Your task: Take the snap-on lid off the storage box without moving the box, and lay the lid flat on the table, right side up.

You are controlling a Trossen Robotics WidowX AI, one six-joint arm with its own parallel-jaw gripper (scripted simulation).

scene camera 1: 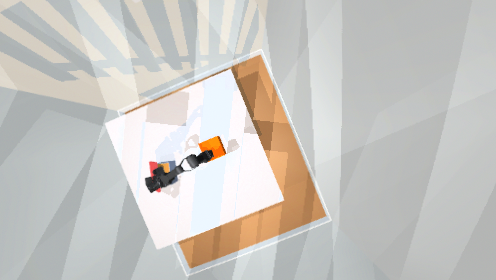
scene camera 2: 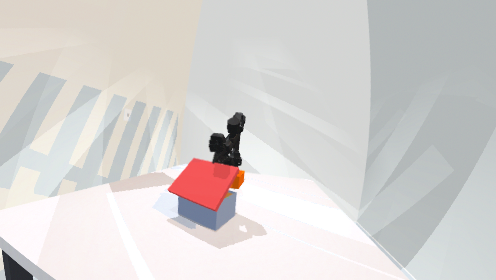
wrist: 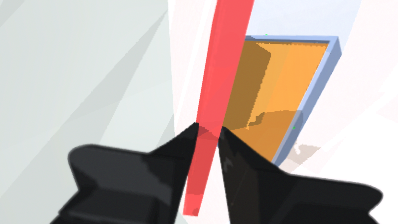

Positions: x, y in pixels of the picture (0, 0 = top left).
my gripper: holds a red lid (scene camera 2: 202, 182)
